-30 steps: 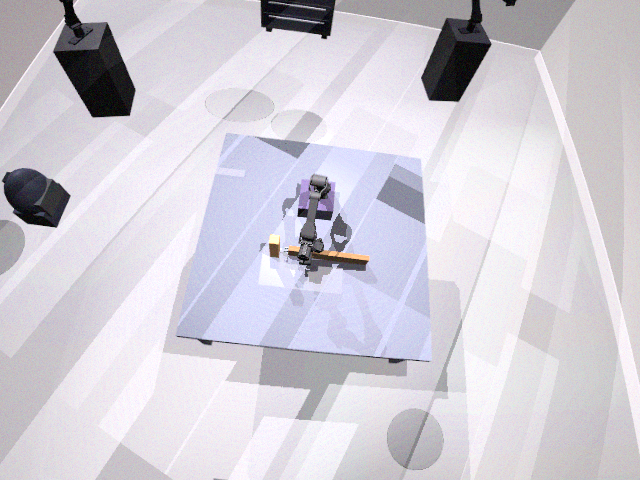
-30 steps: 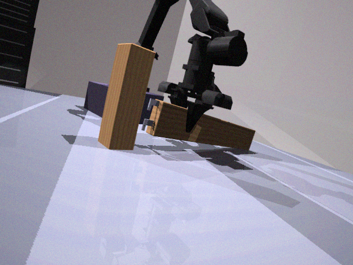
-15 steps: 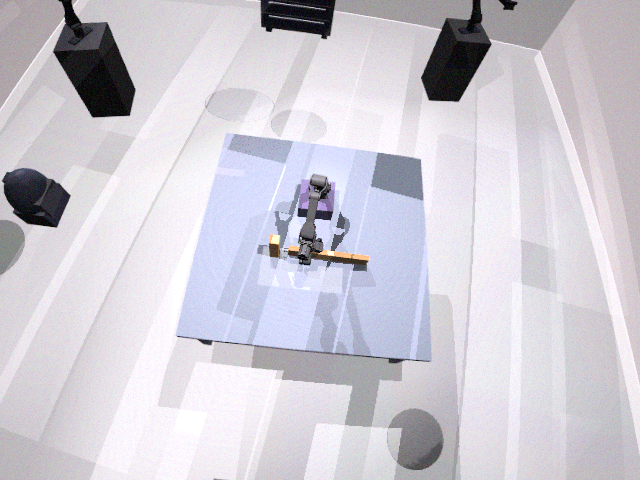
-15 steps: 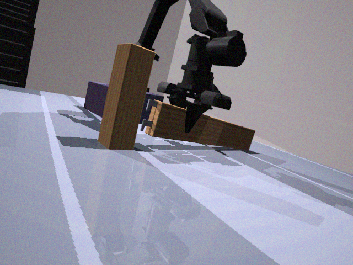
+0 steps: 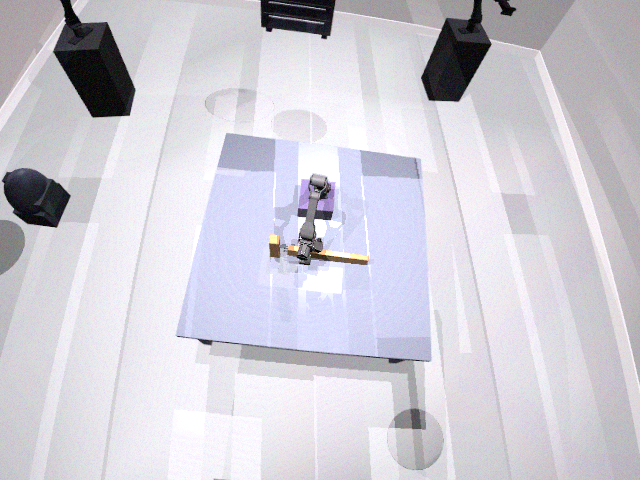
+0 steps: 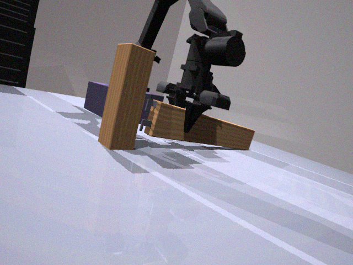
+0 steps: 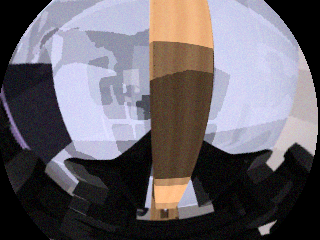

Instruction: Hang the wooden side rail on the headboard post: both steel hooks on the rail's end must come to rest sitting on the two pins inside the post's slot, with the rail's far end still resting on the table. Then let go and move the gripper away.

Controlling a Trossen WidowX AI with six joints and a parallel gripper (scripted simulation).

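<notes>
The wooden headboard post is 30 mm behind my gripper tip, 160 mm to the right of it and 40 mm above it.
</notes>
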